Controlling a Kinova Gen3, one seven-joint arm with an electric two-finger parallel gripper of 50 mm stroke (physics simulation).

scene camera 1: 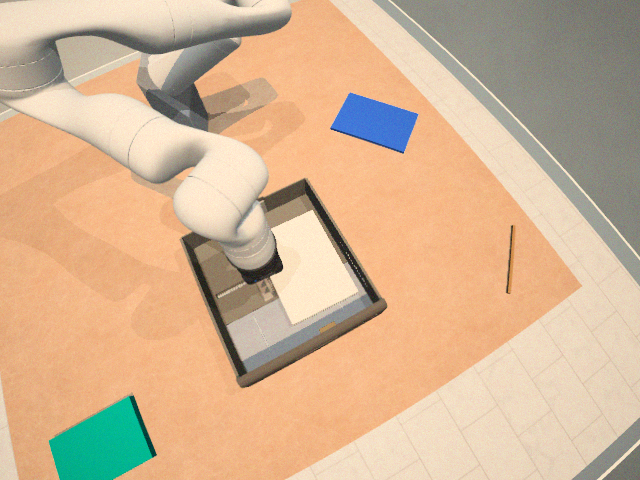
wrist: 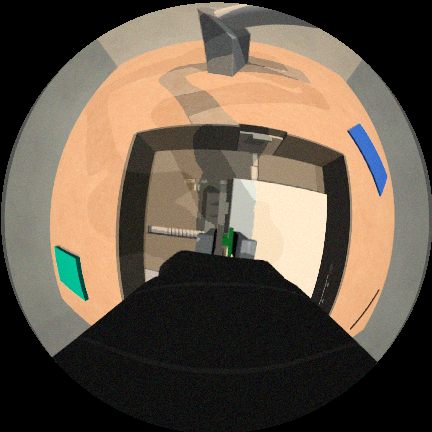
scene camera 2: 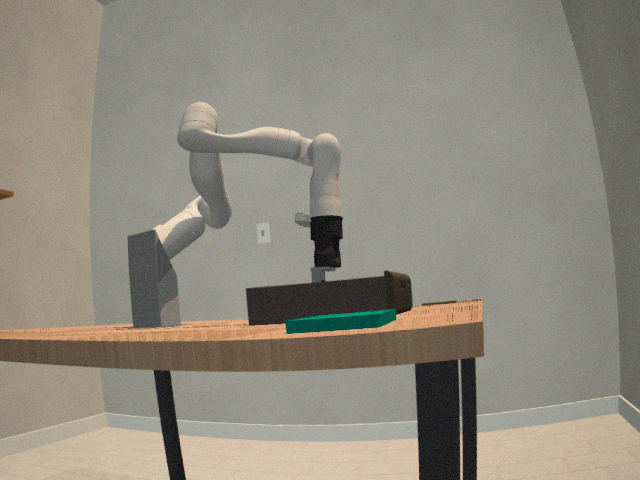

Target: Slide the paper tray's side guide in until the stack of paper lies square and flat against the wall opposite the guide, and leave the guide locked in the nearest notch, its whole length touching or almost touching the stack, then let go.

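Frame: origin at the arm's base, x ahead, y left, z up, level; metres.
Seen in the pictures: gripper, fingertip midpoint: [wrist: 223, 239]; arm's base at its link origin: [scene camera 1: 165, 78] [scene camera 2: 150, 253].
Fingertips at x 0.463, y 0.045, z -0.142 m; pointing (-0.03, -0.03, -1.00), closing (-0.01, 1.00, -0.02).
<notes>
Pixels of each thing's top centre, then the offset from my fingertips to it. "pt": a spot on its surface instead.
- dark paper tray at its top centre: [wrist: 243, 278] [scene camera 1: 275, 268] [scene camera 2: 333, 278] 0.031 m ahead, 0.024 m left, 0.037 m up
- paper at its top centre: [wrist: 279, 262] [scene camera 1: 303, 263] 0.025 m ahead, 0.080 m left, 0.019 m down
- side guide at its top centre: [wrist: 227, 242] [scene camera 1: 262, 261] 0.001 m ahead, 0.004 m left, 0.024 m up
- light notched rail at a spot on its surface: [wrist: 175, 232] [scene camera 1: 236, 289] pt 0.008 m ahead, 0.074 m right, 0.052 m down
- blue slab at its top centre: [scene camera 1: 375, 120] [wrist: 372, 155] 0.283 m back, 0.429 m left, 0.050 m down
- green slab at its top centre: [scene camera 2: 346, 314] [scene camera 1: 98, 449] [wrist: 65, 271] 0.206 m ahead, 0.449 m right, 0.040 m down
- thin brown strip at its top centre: [scene camera 1: 512, 257] [scene camera 2: 438, 302] [wrist: 366, 309] 0.208 m ahead, 0.530 m left, 0.051 m down
The dark paper tray [scene camera 1: 312, 341] [scene camera 2: 320, 303] [wrist: 132, 215] stands on the table. The cream stack of paper [scene camera 1: 315, 268] [wrist: 295, 225] lies flat in it and looks square, its far long edge close along the wall opposite the guide. The side guide [scene camera 1: 266, 290] [wrist: 223, 202] stands upright along the stack's other long edge, touching or nearly so. My gripper [scene camera 2: 318, 275] [wrist: 223, 239] points down into the tray and is shut on the guide's grip, where a green part shows between the fingers. Scene camera 1 hides the fingertips behind the wrist. Whether the guide is locked in a notch cannot be seen.
A light notched rail [scene camera 1: 231, 289] [wrist: 175, 232] crosses the tray floor beside the guide. A blue slab [scene camera 1: 374, 122] [wrist: 368, 159], a green slab [scene camera 1: 105, 439] [scene camera 2: 341, 320] [wrist: 71, 272] and a thin brown strip [scene camera 1: 510, 259] [wrist: 364, 310] lie outside the tray.
</notes>
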